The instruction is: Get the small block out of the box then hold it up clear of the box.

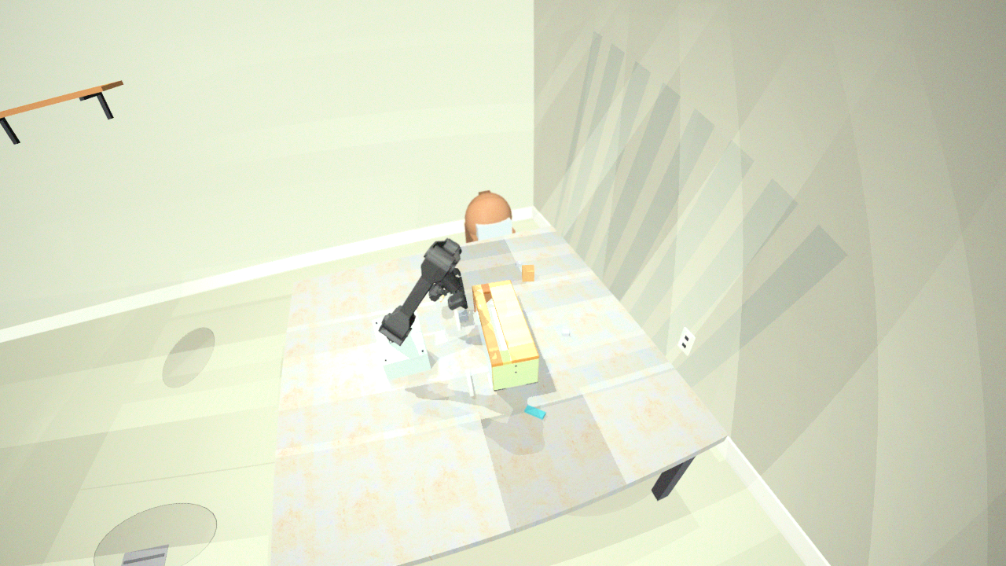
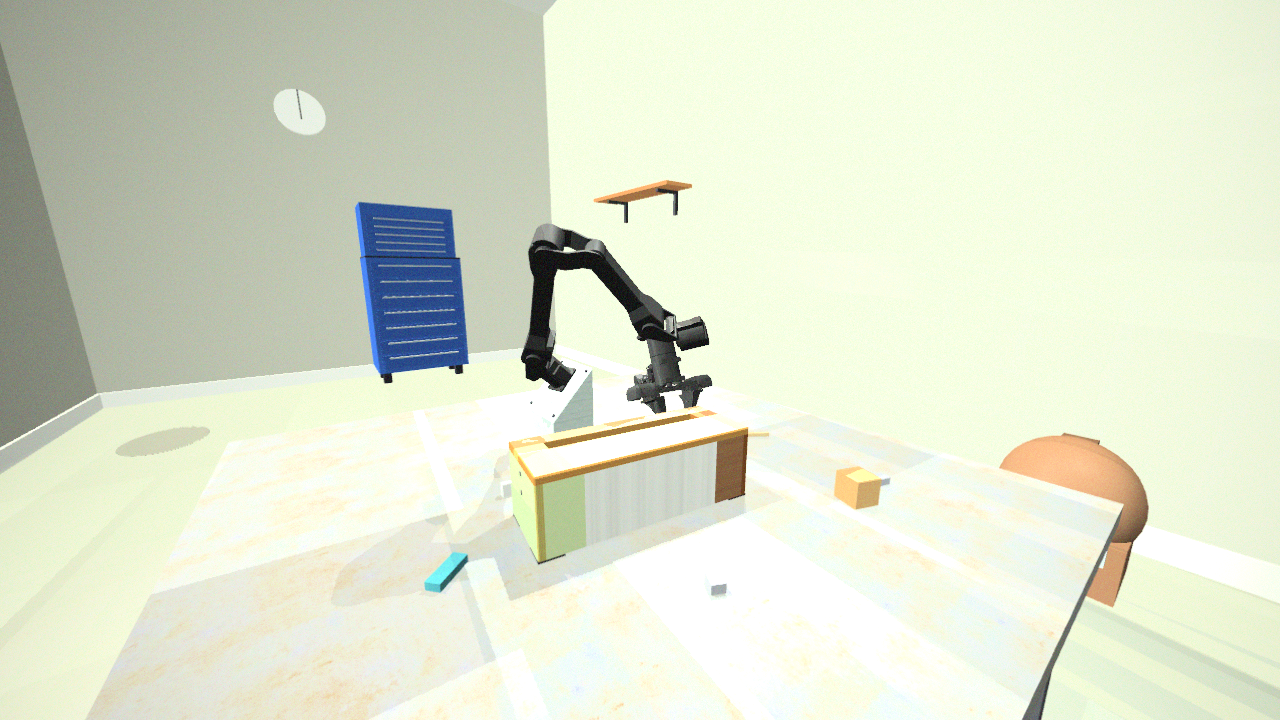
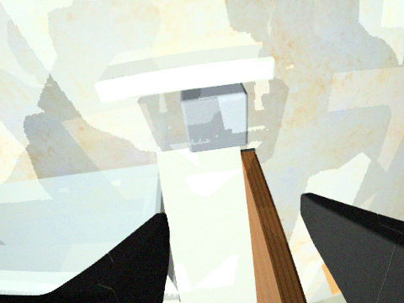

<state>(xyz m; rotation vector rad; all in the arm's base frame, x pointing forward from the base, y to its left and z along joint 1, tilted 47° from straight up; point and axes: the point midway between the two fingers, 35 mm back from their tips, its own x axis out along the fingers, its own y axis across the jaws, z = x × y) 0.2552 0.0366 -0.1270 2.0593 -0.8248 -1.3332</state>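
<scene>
My gripper tip is now 6 cm above the grey block and 2 cm past it. The rest, counted from my gripper tip: thin wooden stick 21 cm to the left, 7 cm below, 1 cm behind; then orange cube 32 cm ahead, 13 cm to the left, 5 cm below.
</scene>
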